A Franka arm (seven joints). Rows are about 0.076 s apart.
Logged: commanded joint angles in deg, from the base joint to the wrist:
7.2, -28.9, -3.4, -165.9, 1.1, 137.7, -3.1
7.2, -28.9, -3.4, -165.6, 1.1, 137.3, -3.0
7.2, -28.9, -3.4, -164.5, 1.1, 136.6, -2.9
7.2, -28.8, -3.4, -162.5, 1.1, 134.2, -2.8
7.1, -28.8, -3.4, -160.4, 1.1, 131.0, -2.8
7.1, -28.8, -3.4, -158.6, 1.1, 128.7, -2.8
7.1, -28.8, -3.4, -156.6, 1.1, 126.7, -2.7
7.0, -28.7, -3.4, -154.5, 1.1, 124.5, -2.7
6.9, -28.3, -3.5, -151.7, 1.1, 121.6, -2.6
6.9, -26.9, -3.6, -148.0, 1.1, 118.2, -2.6
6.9, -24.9, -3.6, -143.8, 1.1, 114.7, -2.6
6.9, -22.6, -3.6, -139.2, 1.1, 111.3, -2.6
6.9, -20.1, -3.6, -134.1, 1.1, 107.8, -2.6
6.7, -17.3, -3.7, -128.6, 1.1, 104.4, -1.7
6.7, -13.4, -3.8, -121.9, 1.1, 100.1, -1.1
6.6, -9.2, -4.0, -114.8, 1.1, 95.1, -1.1
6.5, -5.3, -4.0, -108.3, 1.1, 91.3, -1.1
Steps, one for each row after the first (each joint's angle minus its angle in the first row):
0.0, 0.0, 0.0, 0.3, 0.0, -0.4, 0.1
0.0, 0.0, 0.0, 1.4, 0.0, -1.1, 0.2
0.0, 0.1, 0.0, 3.4, 0.0, -3.5, 0.3
-0.1, 0.1, 0.0, 5.5, 0.0, -6.7, 0.3
-0.1, 0.1, 0.0, 7.3, 0.0, -9.0, 0.3
-0.1, 0.1, 0.0, 9.3, 0.0, -11.0, 0.4
-0.2, 0.2, 0.0, 11.4, 0.0, -13.2, 0.4
-0.3, 0.6, -0.1, 14.2, 0.0, -16.1, 0.5
-0.3, 2.0, -0.2, 17.9, 0.0, -19.5, 0.5
-0.3, 4.0, -0.2, 22.1, 0.0, -23.0, 0.5
-0.3, 6.3, -0.2, 26.7, 0.0, -26.4, 0.5
-0.3, 8.8, -0.2, 31.8, 0.0, -29.9, 0.5
-0.5, 11.6, -0.3, 37.3, 0.0, -33.3, 1.4
-0.5, 15.5, -0.4, 44.0, 0.0, -37.6, 2.0
-0.6, 19.7, -0.6, 51.1, 0.0, -42.6, 2.0
-0.7, 23.6, -0.6, 57.6, 0.0, -46.4, 2.0

